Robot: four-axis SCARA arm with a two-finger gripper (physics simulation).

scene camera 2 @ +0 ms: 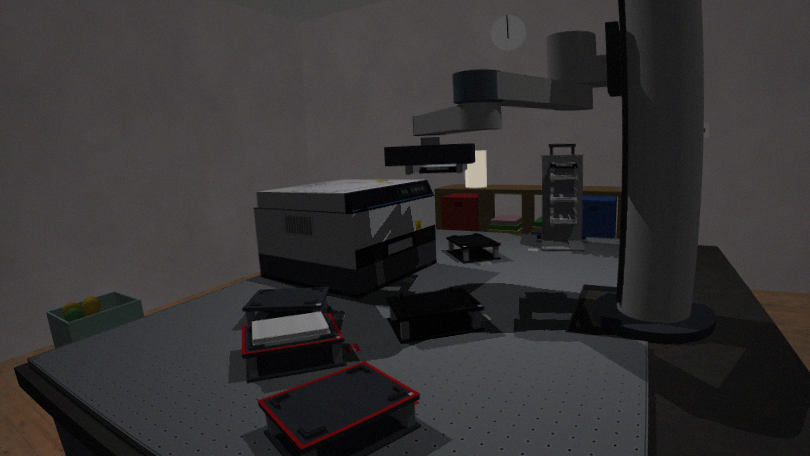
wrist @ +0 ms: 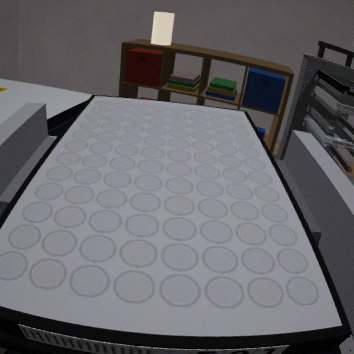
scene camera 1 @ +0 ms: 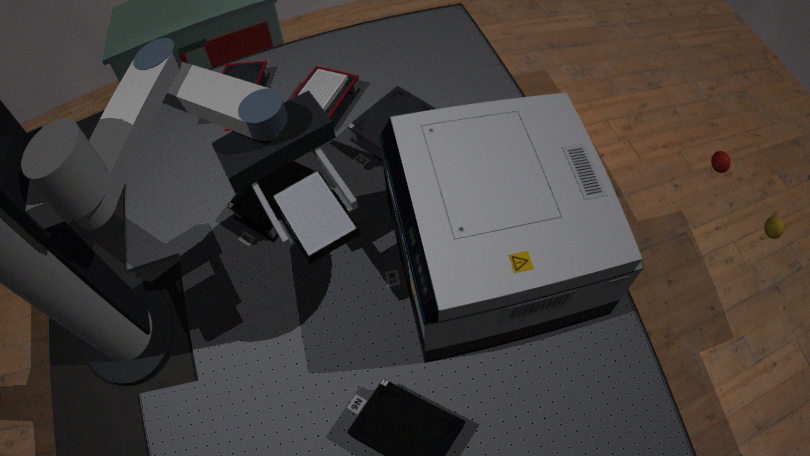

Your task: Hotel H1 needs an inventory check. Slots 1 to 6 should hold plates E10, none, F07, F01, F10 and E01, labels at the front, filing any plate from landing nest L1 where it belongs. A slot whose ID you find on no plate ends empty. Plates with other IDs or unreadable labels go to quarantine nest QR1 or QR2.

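Frame: origin at the arm's base, x ahead, y left, z up, level; metres.
Seen in the pictures: gripper, fingertip midpoint: [scene camera 2: 443, 165] [wrist: 166, 135] [scene camera 1: 320, 224]; arm's base at its link origin: [scene camera 2: 652, 318] [scene camera 1: 129, 332].
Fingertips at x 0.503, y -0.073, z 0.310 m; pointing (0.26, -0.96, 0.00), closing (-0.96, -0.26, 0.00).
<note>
Offsets run from my fingertips to a thing's top centre.
My gripper [scene camera 1: 317, 222] [scene camera 2: 435, 168] [wrist: 166, 135] is shut on a white-topped, black-rimmed plate @(dy +0.024, dx -0.006, dz +0.002 m) [scene camera 1: 310, 206] [scene camera 2: 440, 168] [wrist: 175, 215], held level high above the table. Its label is cut off at the bottom of the wrist view; the ID cannot be read for certain. The hotel [scene camera 2: 546, 195] [wrist: 299, 100] stands at the back, with several plates in its slots; their IDs are unreadable. A dark nest @(dy +0.370, dx +0.202, dz -0.244 m) [scene camera 1: 391, 116] [scene camera 2: 286, 299], its tag apparently L1, bears no plate. One red-rimmed quarantine nest bears a white plate @(dy +0.508, dx +0.065, dz -0.233 m) [scene camera 1: 324, 86] [scene camera 2: 290, 327]; the other red-rimmed nest @(dy +0.636, dx -0.135, dz -0.242 m) [scene camera 1: 246, 73] [scene camera 2: 340, 405] is empty.
A large white device @(dy +0.005, dx +0.307, dz -0.047 m) [scene camera 1: 498, 186] [scene camera 2: 306, 237] stands beside the held plate. A black nest @(dy +0.277, dx -0.094, dz -0.238 m) [scene camera 1: 249, 212] [scene camera 2: 436, 303] is partly under the gripper. Another black nest @(dy -0.276, dx +0.029, dz -0.242 m) [scene camera 1: 405, 422] [scene camera 2: 473, 241] is tagged N6. The arm's column [scene camera 1: 73, 294] [scene camera 2: 660, 169] stands at the table's side.
</note>
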